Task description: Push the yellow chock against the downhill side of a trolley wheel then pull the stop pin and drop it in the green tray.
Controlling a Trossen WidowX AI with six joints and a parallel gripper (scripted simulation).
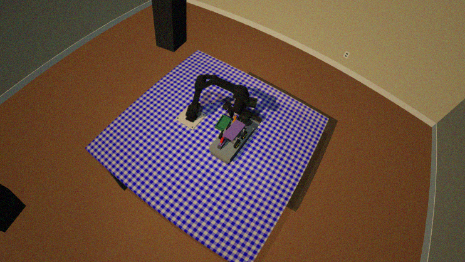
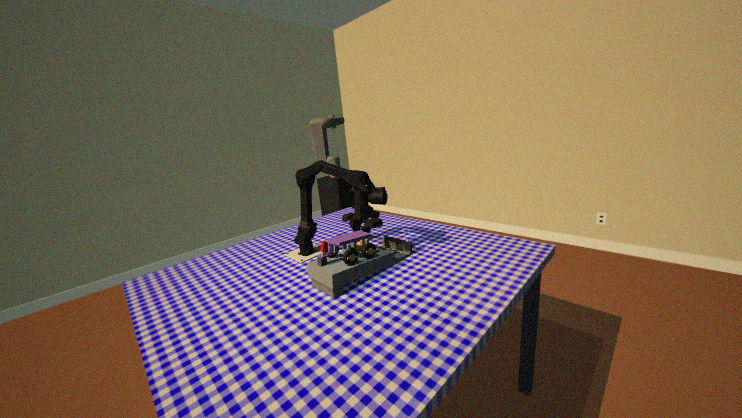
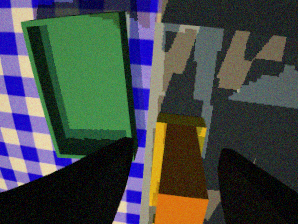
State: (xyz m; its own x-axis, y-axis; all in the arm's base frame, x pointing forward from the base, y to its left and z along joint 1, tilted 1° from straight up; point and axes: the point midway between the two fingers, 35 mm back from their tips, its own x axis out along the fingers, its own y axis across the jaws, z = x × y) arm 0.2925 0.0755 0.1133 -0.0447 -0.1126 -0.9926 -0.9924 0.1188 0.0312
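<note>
Now: the yellow chock 2 cm to the right of my gripper tip and 1 cm below it. The rest, counted from my gripper tip: grey ramp: 5 cm ahead, 11 cm to the right, 4 cm below; purple trolley: 4 cm ahead, 12 cm to the right, 2 cm above; green tray: 7 cm behind, 10 cm below.
</note>
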